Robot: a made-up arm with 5 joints.
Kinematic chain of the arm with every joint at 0, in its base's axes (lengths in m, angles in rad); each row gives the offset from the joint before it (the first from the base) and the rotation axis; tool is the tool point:
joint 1: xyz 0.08 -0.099 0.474 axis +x
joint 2: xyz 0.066 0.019 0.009 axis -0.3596 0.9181 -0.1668
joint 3: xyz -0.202 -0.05 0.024 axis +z
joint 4: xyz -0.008 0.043 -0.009 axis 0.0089 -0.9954 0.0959
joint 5: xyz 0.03 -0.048 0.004 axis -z
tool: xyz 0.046 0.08 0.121
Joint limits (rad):
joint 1: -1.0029..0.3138
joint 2: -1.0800..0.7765
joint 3: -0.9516..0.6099
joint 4: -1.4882..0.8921
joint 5: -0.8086..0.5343
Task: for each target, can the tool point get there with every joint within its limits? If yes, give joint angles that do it. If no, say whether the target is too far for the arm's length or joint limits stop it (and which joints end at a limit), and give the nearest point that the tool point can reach.
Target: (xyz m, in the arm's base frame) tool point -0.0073 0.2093 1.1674
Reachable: no: too far | nearest point 0.0200 0.0319 0.7683 | short by 0.438 m
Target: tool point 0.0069 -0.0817 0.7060
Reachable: yes | joints 0.1944 0.3062 0.1904 0.4910 0.2972
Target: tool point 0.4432 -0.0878 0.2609
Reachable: no: joint limits stop it (at a limit: joint 1, joint 2, joint 4, joint 5) | nearest point 0.1954 -0.1166 0.3067 | short by 0.254 m
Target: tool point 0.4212 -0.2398 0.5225
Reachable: no: joint limits stop it (at a limit: joint 1, joint 2, joint 5) | nearest point 0.1944 -0.2479 0.4536 | short by 0.237 m
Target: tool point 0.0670 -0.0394 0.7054
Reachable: yes | joints 0.0030 0.4608 -0.6456 0.6079 0.2950
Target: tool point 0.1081 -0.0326 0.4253
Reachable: yes | joints 0.1511 -0.8622 0.3436 -1.1701 0.4134
